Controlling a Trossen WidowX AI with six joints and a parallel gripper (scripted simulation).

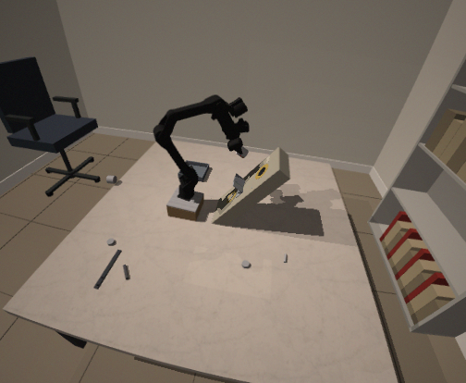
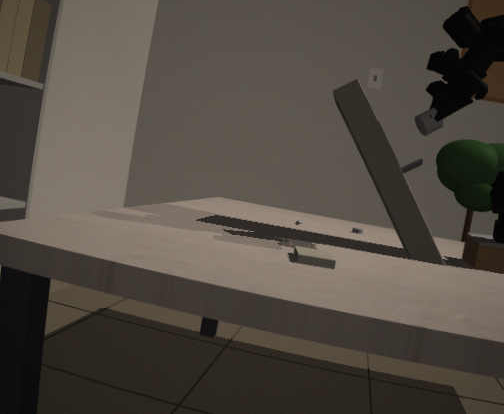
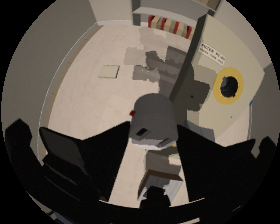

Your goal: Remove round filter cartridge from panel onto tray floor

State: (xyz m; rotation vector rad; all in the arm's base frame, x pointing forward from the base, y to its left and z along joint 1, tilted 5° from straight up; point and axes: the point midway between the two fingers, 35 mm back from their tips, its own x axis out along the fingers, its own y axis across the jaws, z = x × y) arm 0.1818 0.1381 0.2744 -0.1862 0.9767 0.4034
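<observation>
The grey tray lies 310 mm behind my gripper tip, 110 mm to the left of it and 280 mm below it. From my gripper tip the other things lie so: small peg 320 mm ahead, 280 mm to the right, 290 mm below; grey flap 40 mm ahead, 110 mm to the right, 110 mm below; round filter cartridge right at my gripper tip.
</observation>
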